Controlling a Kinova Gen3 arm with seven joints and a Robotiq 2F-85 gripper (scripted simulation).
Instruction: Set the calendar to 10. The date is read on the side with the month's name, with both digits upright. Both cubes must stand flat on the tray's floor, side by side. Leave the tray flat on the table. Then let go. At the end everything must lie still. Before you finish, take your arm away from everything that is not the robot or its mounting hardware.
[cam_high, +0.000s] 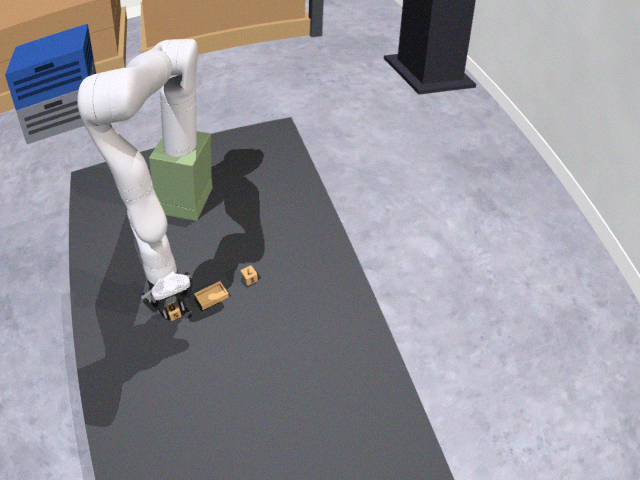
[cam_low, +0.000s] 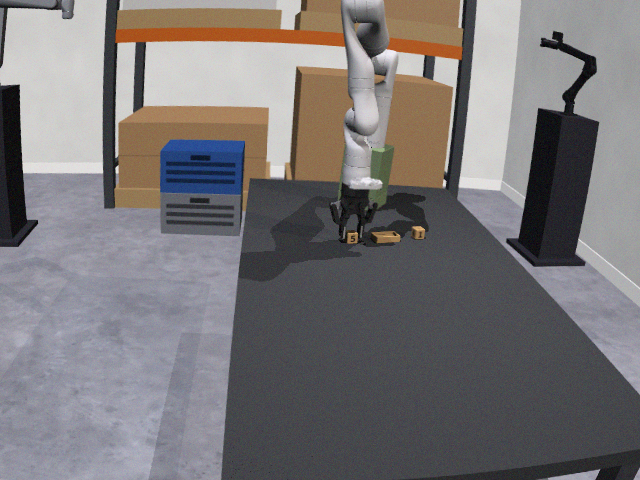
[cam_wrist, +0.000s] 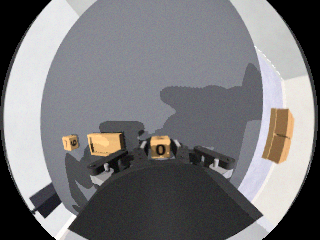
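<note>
My gripper is now 2 cm past the wooden calendar tray, 11 cm to the right of it and 2 cm above it.
</note>
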